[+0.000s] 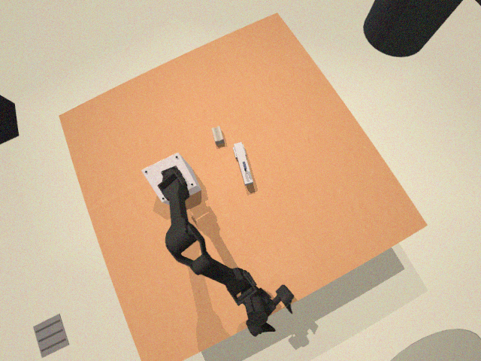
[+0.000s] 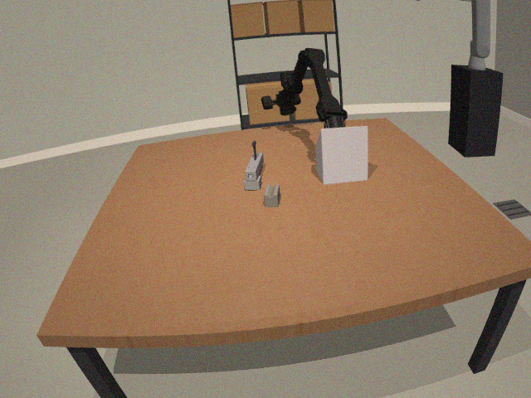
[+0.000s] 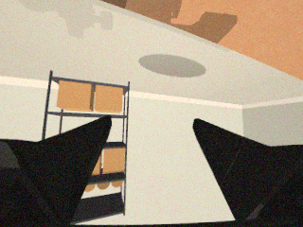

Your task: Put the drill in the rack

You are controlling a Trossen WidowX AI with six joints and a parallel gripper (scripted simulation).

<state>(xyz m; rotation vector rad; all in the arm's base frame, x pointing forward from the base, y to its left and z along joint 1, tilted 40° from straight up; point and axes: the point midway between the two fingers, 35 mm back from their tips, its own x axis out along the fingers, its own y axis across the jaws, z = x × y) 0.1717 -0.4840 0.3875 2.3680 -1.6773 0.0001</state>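
My gripper tip is now 58 cm to the right of the blue key, 10 cm short of it and 1 cm above it. From my gripper tip the other things lie so: drill 64 cm to the left, 10 cm ahead, 6 cm below; then light grey fixture block 62 cm to the left, 10 cm ahead, 6 cm below; then grey v-notched rack 79 cm to the left, 8 cm below, 5 cm ahead.
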